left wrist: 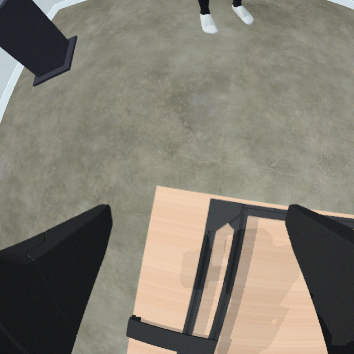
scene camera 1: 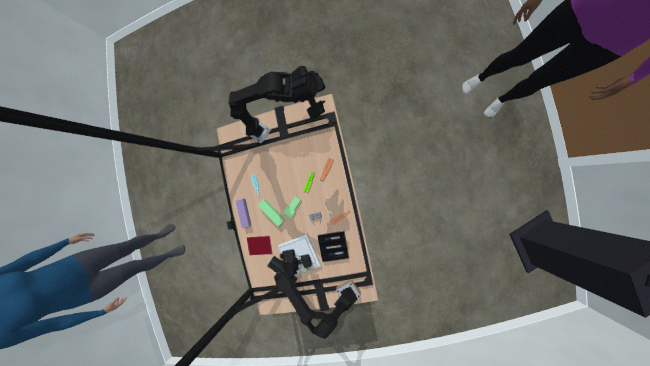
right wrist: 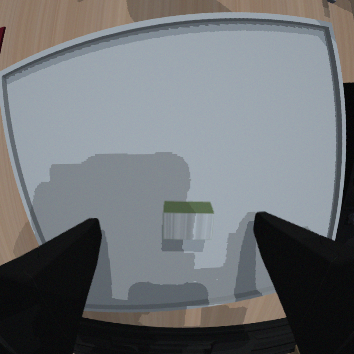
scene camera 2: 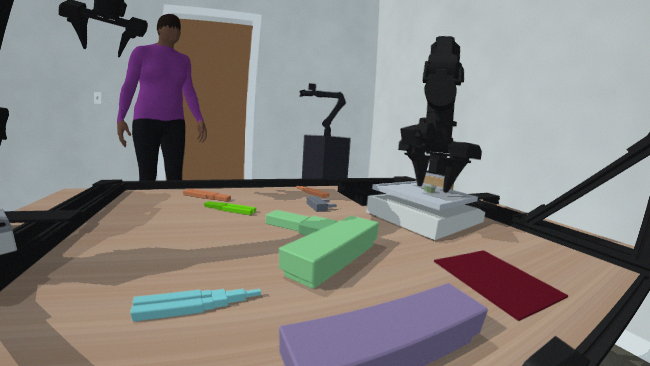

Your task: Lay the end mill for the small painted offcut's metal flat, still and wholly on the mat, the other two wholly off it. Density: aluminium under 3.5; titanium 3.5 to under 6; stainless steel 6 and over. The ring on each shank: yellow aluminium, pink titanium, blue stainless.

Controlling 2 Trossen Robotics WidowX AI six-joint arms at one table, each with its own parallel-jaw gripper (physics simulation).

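Frame: origin at the left arm's base, x ahead, y left, z up, level; centimetres.
Seen in the pictures: left gripper, fingertip midpoint: (left wrist: 201, 215) (scene camera 1: 320, 92) (scene camera 2: 102, 52); right gripper, fingertip midpoint: (scene camera 1: 296, 257) (right wrist: 177, 225) (scene camera 2: 432, 189); left arm's base, link origin: (scene camera 1: 257, 130); right arm's base, link origin: (scene camera 1: 348, 293) (scene camera 2: 436, 173).
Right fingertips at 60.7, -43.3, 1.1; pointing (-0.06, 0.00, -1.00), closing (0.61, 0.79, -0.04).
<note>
Offsets run from my right fingertips to a thing's middle, as dx, dy, dz. "pt": to the spot under its first point. Level surfaces: height alone.
The small offcut @[+0.0, +0.5, -0.1] (scene camera 2: 429, 189) (right wrist: 188, 227), bare metal with a green-painted face, lies on the pan of the white scale @[pt -5.2, +5.9, -0.6] (scene camera 1: 295, 243) (scene camera 2: 400, 190) (right wrist: 225, 100). My right gripper (scene camera 1: 297, 258) (scene camera 2: 434, 188) (right wrist: 177, 225) is open over the pan, one finger on each side of the offcut, apart from it. The scale's readout is hidden. The dark red mat @[dz -6.5] (scene camera 1: 259, 245) (scene camera 2: 500, 282) lies flat with no end mill on it. The end mills @[+12.9, +15.9, -6.0] (scene camera 1: 333, 246) lie in the black tray @[+12.6, +16.1, -5.4] (scene camera 1: 321, 242); their ring colours are too small to tell. My left gripper (scene camera 1: 316, 107) (scene camera 2: 102, 51) (left wrist: 201, 215) is open and empty, high up near its base.
Two green blocks @[-26.9, +9.9, -4.9] (scene camera 1: 271, 213) @[-19.1, +20.2, -5.9] (scene camera 1: 292, 206), a purple block @[-40.9, -1.4, -4.9] (scene camera 1: 243, 213) (scene camera 2: 385, 330) and a cyan stepped piece @[-44.3, +16.5, -6.3] (scene camera 1: 255, 184) (scene camera 2: 170, 304) lie on the table. Farther back are a lime piece @[-19.7, +37.1, -6.3] (scene camera 2: 230, 208), orange pieces @[-16.2, +48.4, -6.2] (scene camera 2: 206, 195) @[+5.9, +31.9, -6.3] (scene camera 2: 313, 191) and a small grey object @[-4.7, +23.0, -5.9] (scene camera 1: 315, 217) (scene camera 2: 318, 203). Black rails edge the table.
</note>
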